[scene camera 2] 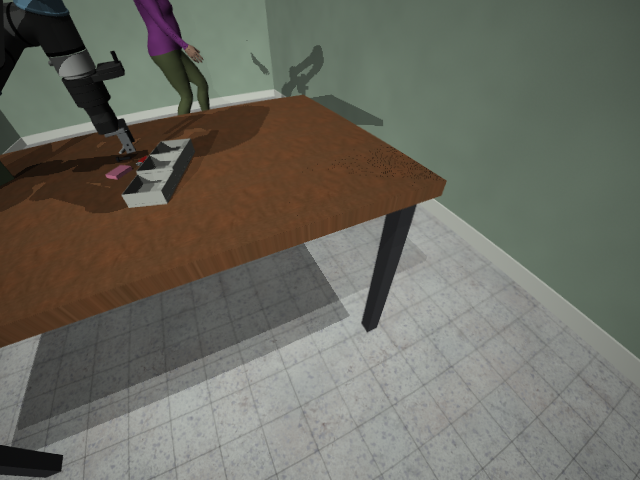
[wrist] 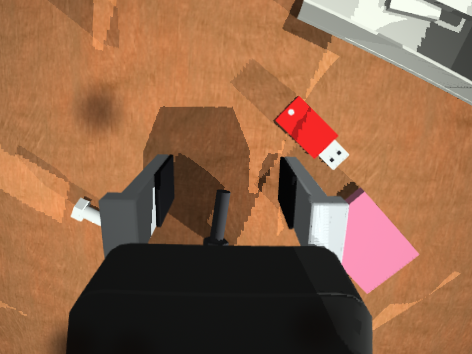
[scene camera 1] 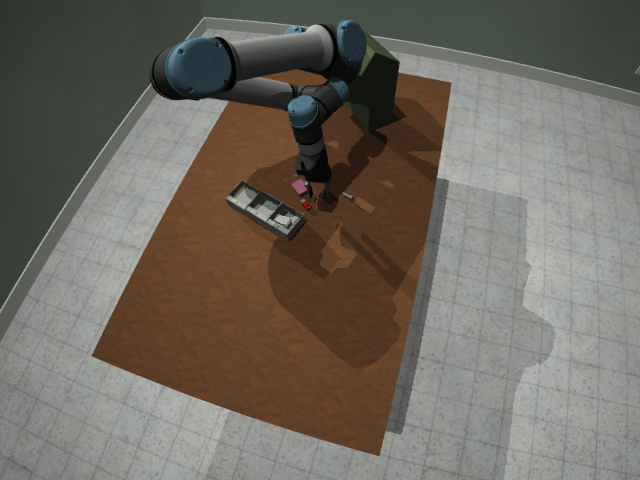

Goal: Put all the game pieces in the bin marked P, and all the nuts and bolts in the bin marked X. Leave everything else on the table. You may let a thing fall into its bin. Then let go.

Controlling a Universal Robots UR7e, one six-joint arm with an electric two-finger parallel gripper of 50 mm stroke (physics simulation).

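Places are measured from the arm's base along level axes (x down, y right, z back), in metres.
Where they show: gripper, between the fingertips: (scene camera 2: 131, 147) (wrist: 226, 177) (scene camera 1: 320, 196).
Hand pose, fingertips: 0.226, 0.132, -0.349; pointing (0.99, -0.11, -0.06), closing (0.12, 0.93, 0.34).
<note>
Things, the pixels of their top centre, and the offset from my fingertips, as dx, dy, dz. "pt": a spot on its surface instead.
- slim dark rod-like piece, centre of its top: (wrist: 217, 225) +0.020, -0.018, +0.029
- pale bolt, centre of its top: (wrist: 96, 224) (scene camera 1: 347, 194) +0.020, -0.089, +0.008
- grey bin tray, centre of its top: (scene camera 2: 159, 160) (scene camera 1: 263, 205) -0.006, +0.178, -0.010
- whitish object, a spot on its surface: (wrist: 415, 7) (scene camera 1: 286, 217) pt +0.019, +0.111, -0.049
- red USB stick, centre of its top: (wrist: 315, 136) (scene camera 1: 305, 203) (scene camera 2: 142, 159) +0.025, +0.047, -0.002
- pink block, centre of its top: (wrist: 366, 245) (scene camera 2: 118, 170) (scene camera 1: 299, 186) +0.023, +0.058, +0.065
My gripper (scene camera 1: 318, 197) (scene camera 2: 127, 150) (wrist: 226, 177) is open and empty, low over the table. In the wrist view a slim dark rod-like piece (wrist: 220, 212) shows between the fingers, its lower end hidden by the gripper body; its kind is unclear. A pale bolt (scene camera 1: 347, 196) (wrist: 86, 212) lies outside the left finger, partly hidden by it in the wrist view. A grey bin tray (scene camera 1: 258, 217) (scene camera 2: 147, 199) (wrist: 380, 50) has three compartments; no letters are legible. A whitish object (scene camera 1: 283, 222) (wrist: 415, 7) lies in the end compartment nearest the gripper.
A red USB stick (scene camera 1: 306, 205) (scene camera 2: 141, 160) (wrist: 307, 127) lies between the gripper and the tray. A pink block (scene camera 1: 299, 187) (scene camera 2: 118, 172) (wrist: 380, 245) lies beside the right finger, partly hidden by it in the wrist view. A person (scene camera 2: 168, 51) stands behind the table.
</note>
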